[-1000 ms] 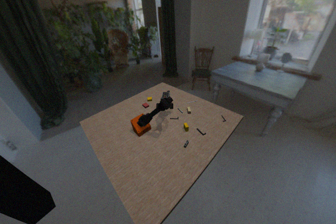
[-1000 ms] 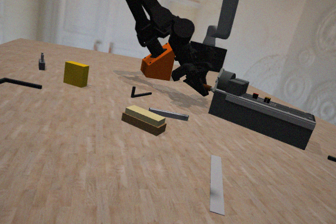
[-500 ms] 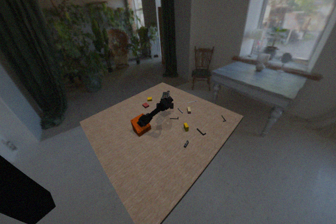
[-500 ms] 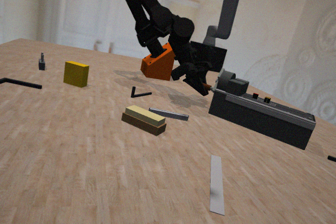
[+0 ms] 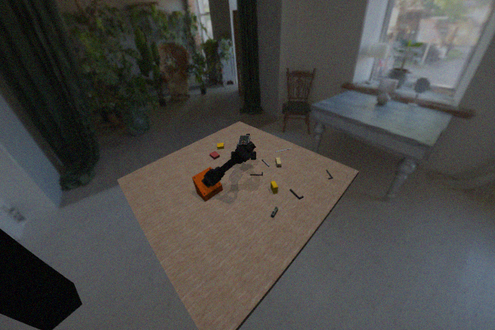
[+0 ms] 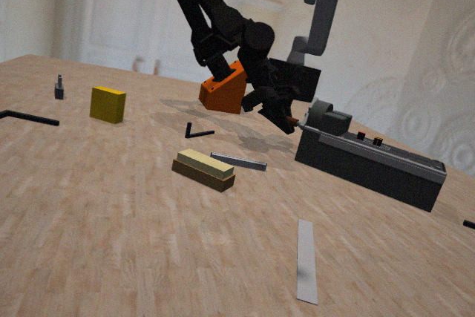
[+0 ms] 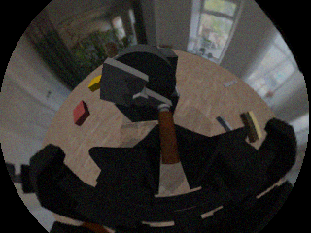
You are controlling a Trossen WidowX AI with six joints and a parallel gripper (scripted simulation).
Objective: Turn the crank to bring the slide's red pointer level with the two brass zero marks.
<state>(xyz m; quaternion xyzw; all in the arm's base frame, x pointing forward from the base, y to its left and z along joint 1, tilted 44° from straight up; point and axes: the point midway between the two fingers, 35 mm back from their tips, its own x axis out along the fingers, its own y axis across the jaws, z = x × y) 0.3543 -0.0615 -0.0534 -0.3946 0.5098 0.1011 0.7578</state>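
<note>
Now: the red pointer 10 cm ahead of my gripper tip, 9 cm to the left of it and 4 cm above it. The rest, counted from my gripper tip: tan-and-brown block (24 cm to the right, 12 cm ahead, 3 cm below); then brown crank handle (2 cm above, 1 cm to the right, 1 cm behind); then grey bar (15 cm to the right, 7 cm ahead, 4 cm below).
</note>
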